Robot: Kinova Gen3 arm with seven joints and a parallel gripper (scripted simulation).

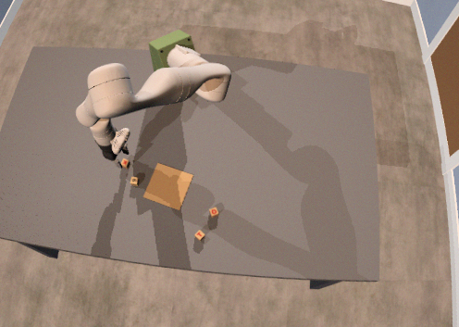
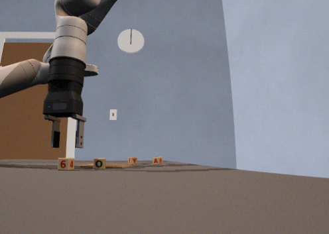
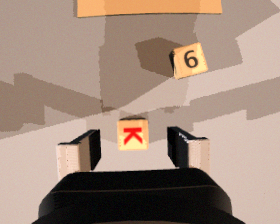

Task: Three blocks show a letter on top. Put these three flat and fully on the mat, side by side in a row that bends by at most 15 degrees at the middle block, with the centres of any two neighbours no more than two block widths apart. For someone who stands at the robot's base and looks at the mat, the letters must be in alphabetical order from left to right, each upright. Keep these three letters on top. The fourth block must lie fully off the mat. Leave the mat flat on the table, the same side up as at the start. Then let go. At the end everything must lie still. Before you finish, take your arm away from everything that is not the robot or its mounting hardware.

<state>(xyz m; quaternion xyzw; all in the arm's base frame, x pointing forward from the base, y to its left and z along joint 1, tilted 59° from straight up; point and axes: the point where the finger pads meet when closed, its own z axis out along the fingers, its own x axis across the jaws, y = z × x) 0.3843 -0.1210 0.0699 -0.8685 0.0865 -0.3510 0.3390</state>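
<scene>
The orange mat lies 18 cm to the left of my hand and 6 cm below it.
</scene>
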